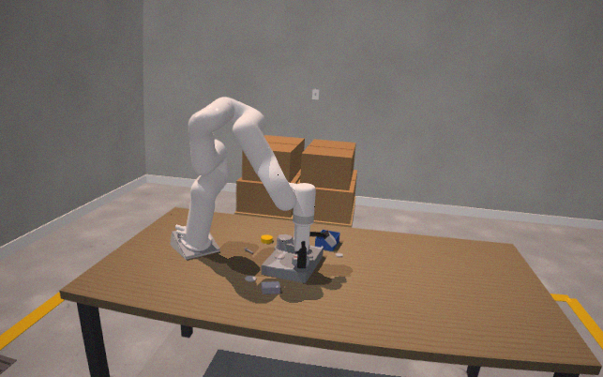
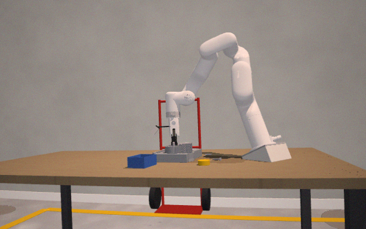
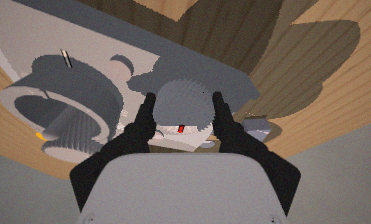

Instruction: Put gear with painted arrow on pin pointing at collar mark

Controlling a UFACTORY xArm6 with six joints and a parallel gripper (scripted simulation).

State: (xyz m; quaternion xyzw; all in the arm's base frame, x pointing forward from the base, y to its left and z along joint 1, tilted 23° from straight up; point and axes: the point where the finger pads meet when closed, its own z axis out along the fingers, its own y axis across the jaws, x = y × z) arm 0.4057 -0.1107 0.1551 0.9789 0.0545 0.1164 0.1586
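Now: the toothed gear right at my hand. Round my hand: small grey block: 140 mm to the right, 100 mm behind, 40 mm below; then blue bin: 260 mm to the left, 120 mm ahead, 40 mm below; then bolt: 210 mm behind, 160 mm to the left, 50 mm below.
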